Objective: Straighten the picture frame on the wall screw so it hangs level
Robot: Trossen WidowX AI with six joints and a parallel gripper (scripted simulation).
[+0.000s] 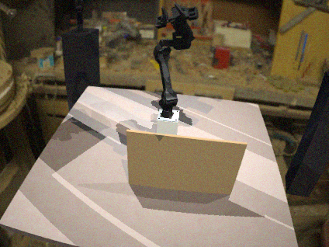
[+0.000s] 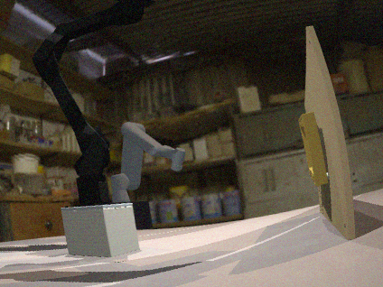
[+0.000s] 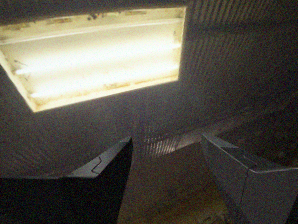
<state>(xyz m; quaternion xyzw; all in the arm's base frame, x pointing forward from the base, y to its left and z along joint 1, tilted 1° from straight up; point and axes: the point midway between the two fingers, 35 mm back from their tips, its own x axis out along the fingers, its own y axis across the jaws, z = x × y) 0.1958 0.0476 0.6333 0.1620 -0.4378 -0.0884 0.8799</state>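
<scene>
Right now the picture frame is 20 cm ahead of my gripper tip, 17 cm to the left of it and 60 cm below it. Also, from my gripper tip: tan wall board 21 cm ahead, 17 cm to the left, 61 cm below.
</scene>
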